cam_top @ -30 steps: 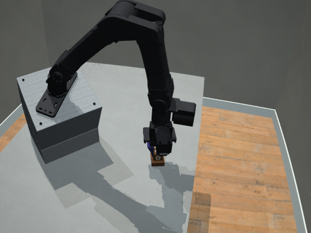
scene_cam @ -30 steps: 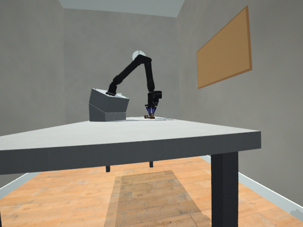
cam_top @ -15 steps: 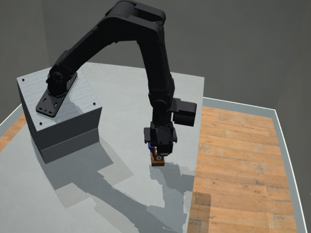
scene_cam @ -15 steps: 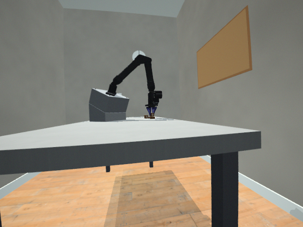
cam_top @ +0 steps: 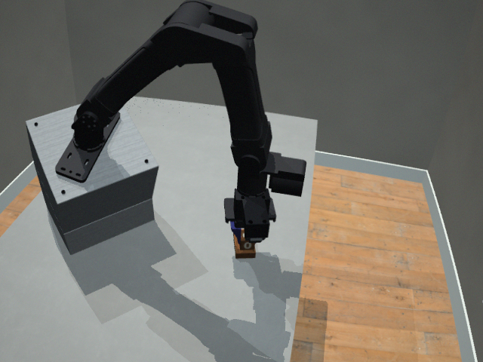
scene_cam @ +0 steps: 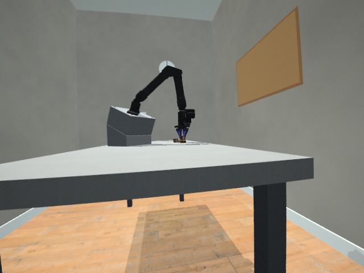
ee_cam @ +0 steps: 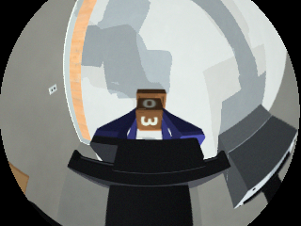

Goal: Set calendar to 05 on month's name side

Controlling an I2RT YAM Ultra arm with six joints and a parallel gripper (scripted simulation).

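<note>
The brown wooden cube is right at my hand. From my hand the other things lie so: brown tray: 1 cm behind, 2 cm to the left, 3 cm below.
</note>
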